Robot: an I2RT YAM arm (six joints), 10 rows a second.
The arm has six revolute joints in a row. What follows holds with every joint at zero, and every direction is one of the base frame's. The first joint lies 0.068 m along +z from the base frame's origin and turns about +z. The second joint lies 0.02 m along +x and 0.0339 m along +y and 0.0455 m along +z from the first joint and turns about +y. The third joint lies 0.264 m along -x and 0.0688 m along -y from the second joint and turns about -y. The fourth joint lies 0.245 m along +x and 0.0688 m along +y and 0.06 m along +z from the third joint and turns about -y. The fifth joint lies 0.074 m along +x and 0.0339 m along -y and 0.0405 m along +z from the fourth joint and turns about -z. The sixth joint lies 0.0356 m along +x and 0.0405 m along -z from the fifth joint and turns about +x. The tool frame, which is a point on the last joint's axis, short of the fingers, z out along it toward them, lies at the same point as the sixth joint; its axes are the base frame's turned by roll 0, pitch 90 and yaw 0 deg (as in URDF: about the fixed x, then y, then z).
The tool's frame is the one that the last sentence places.
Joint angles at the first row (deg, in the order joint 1, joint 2, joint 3, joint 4, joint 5, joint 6):
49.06 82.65 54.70 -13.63 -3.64 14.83
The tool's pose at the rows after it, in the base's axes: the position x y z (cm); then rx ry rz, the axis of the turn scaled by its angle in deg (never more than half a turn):
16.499 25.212 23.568 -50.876 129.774 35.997
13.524 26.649 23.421 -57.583 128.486 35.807
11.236 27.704 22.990 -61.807 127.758 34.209
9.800 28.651 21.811 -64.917 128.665 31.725
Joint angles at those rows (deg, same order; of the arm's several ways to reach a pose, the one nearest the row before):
56.60 80.88 52.84 -16.05 -1.69 14.50
63.16 80.69 52.73 -17.39 0.54 14.66
68.34 81.34 52.73 -18.26 3.46 15.33
71.77 83.68 52.77 -18.76 5.54 16.19

